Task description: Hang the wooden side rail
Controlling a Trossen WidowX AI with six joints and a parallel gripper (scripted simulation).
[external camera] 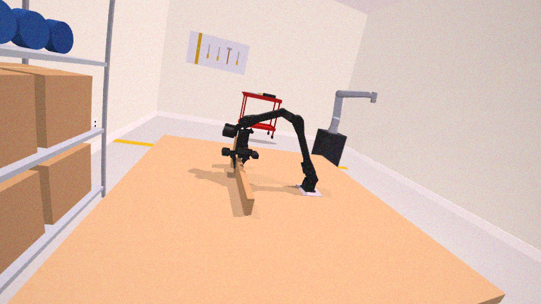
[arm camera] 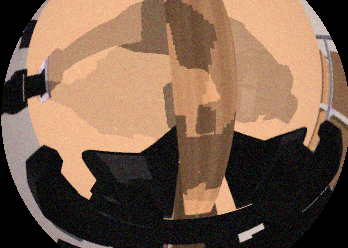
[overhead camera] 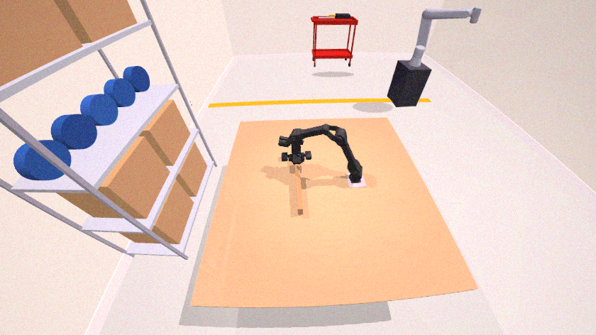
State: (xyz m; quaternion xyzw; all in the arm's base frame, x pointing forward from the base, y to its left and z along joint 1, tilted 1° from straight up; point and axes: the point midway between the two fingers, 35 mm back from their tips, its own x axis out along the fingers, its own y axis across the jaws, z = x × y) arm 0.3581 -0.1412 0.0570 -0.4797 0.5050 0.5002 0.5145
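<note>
My gripper tip is 1 cm past the wooden headboard post, 11 cm to the left of it and 5 cm below it.
</note>
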